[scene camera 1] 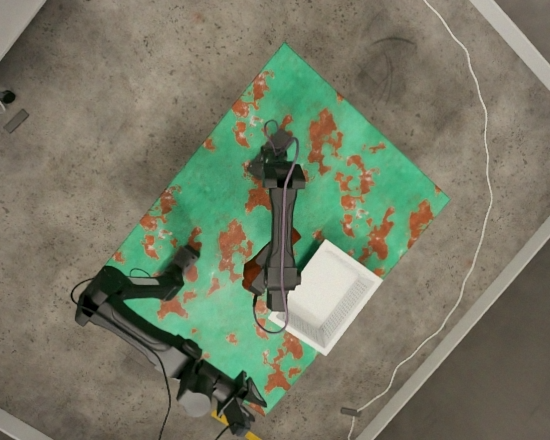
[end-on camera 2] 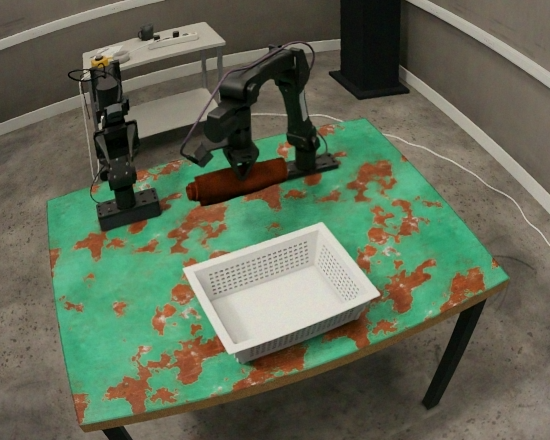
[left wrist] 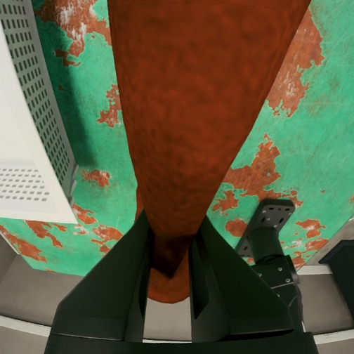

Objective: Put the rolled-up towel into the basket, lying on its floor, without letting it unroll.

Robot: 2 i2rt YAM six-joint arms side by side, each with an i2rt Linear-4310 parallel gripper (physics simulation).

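The rolled-up towel (scene camera 1: 251, 274) (end-on camera 2: 265, 175) (left wrist: 195, 100) is dark orange-red and still rolled. My left gripper (end-on camera 2: 243, 176) (left wrist: 172, 202) is shut on the towel, with a finger on each side of it; the towel looks raised off the table. In scene camera 1 the left arm covers much of the towel and hides the fingertips. The white basket (scene camera 1: 349, 318) (end-on camera 2: 212, 311) (left wrist: 42, 130) stands on the table apart from the towel, with its bare floor showing. My right gripper (scene camera 1: 255, 414) (end-on camera 2: 117, 150) has its fingers apart and is empty, far from the towel.
The green and rust-patched table (scene camera 1: 210, 200) (end-on camera 2: 125, 280) carries both arms' bases. The right arm's base (end-on camera 2: 128, 209) (left wrist: 267, 220) stands at the back left in the end-on view. A small side table (end-on camera 2: 210, 40) stands behind it, and a black column (end-on camera 2: 371, 45) stands at the back.
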